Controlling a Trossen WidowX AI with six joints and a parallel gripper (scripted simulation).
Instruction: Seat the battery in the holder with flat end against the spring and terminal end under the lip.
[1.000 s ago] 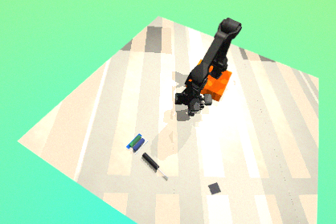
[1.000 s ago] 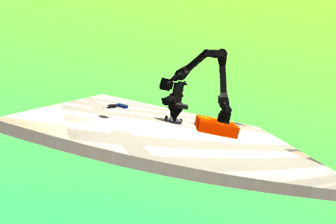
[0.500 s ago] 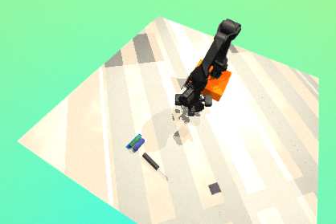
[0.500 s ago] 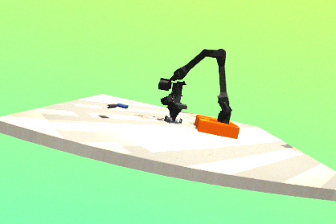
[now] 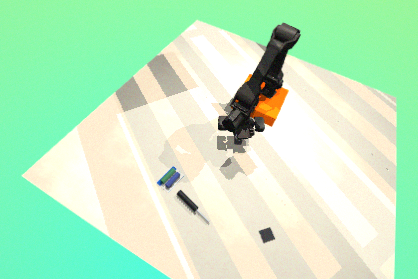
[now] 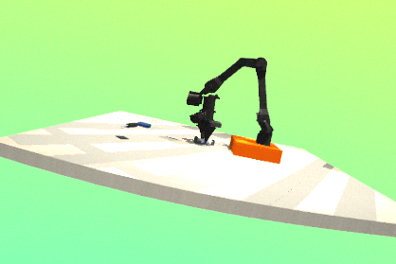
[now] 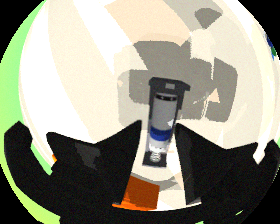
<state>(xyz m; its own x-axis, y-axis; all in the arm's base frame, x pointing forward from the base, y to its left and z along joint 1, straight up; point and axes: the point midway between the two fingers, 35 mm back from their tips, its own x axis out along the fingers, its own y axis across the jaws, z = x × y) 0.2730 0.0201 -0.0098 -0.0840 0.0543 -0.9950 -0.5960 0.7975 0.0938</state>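
Right now the battery is 1 cm ahead of my gripper tip. From my gripper tip the other things lie so: black-handled screwdriver (36 cm ahead, 6 cm to the left); black square (31 cm to the left, 27 cm ahead, 1 cm below).
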